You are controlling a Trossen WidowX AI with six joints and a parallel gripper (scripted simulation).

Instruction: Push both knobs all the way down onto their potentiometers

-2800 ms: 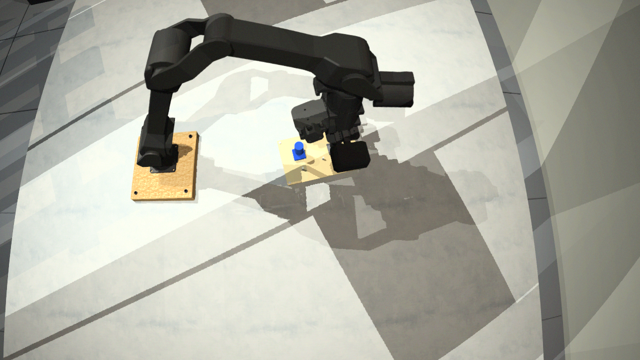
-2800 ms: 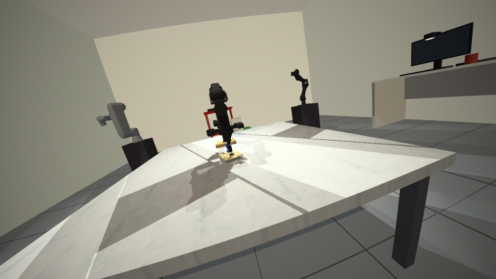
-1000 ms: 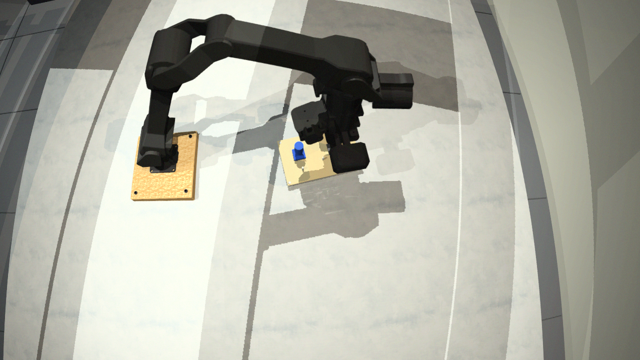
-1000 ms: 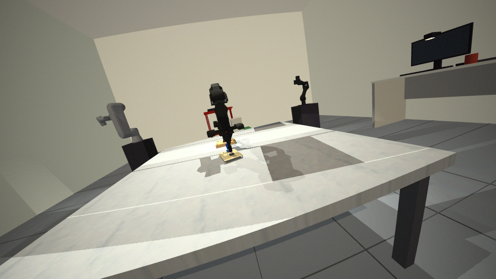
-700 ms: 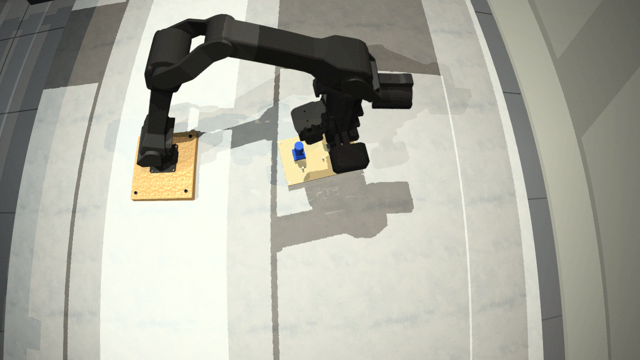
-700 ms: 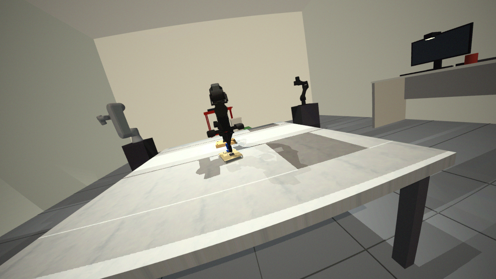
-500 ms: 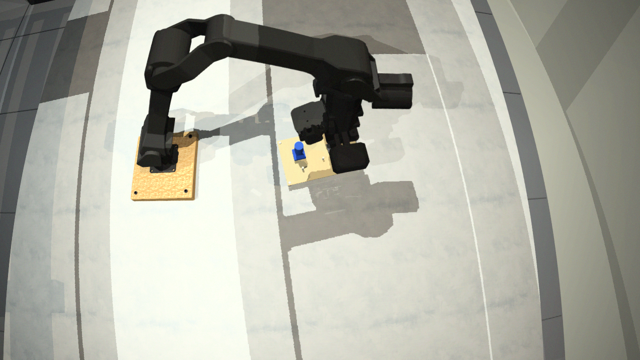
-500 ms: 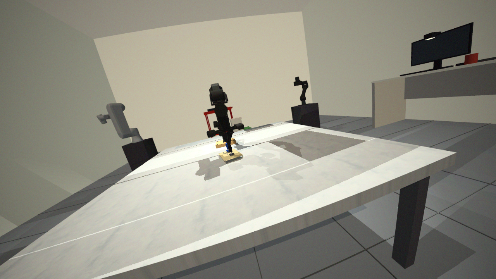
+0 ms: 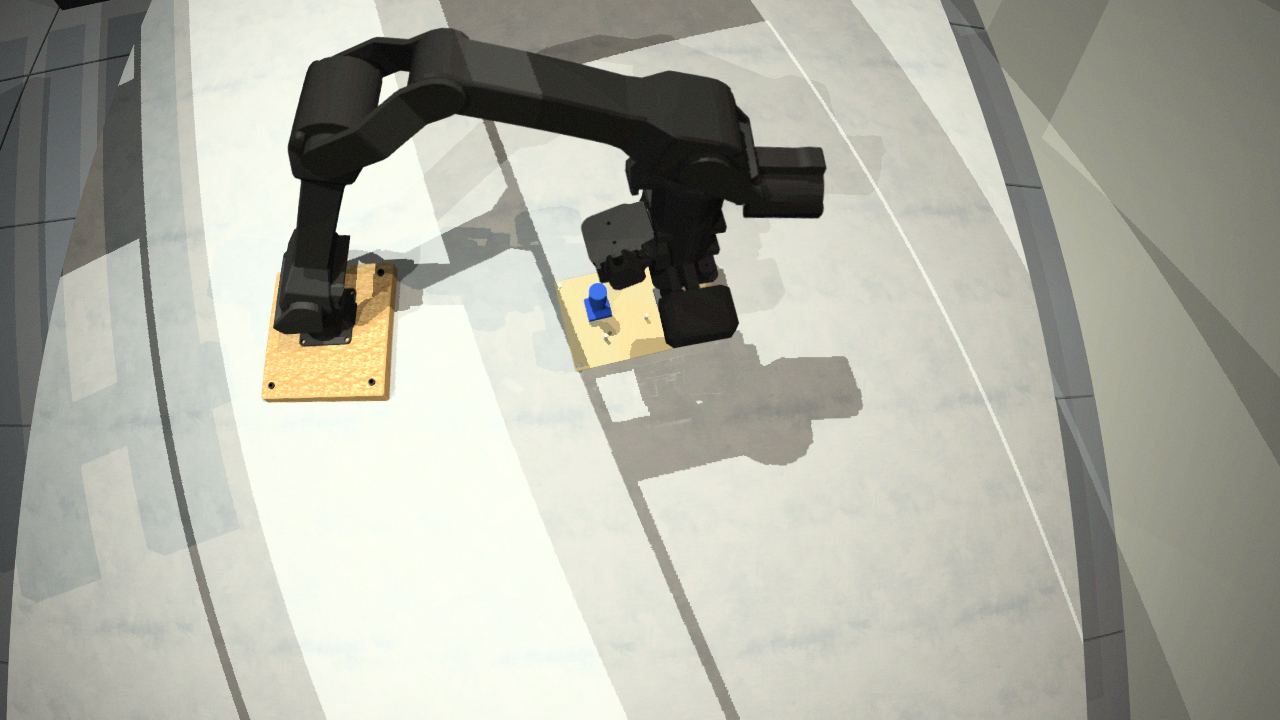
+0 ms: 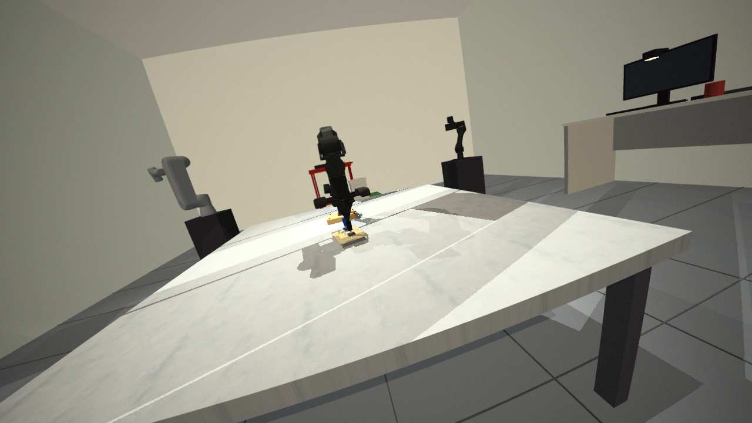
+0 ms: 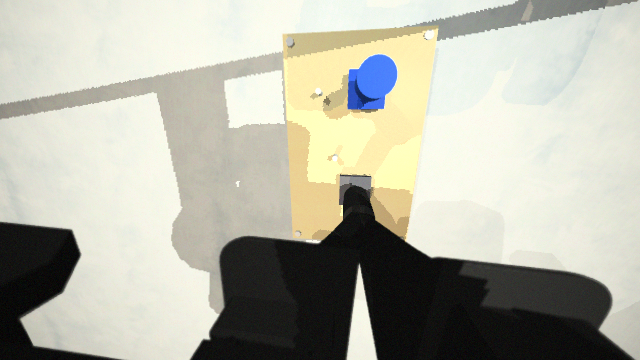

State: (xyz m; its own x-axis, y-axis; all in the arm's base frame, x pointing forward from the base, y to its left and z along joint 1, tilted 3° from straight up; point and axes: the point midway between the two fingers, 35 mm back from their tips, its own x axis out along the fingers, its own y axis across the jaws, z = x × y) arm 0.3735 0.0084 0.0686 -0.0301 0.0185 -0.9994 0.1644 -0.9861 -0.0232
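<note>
Right now my gripper tip is 10 mm above the dark knob. Also, from my gripper tip: blue knob (70 mm behind, 10 mm to the right, 20 mm below).
</note>
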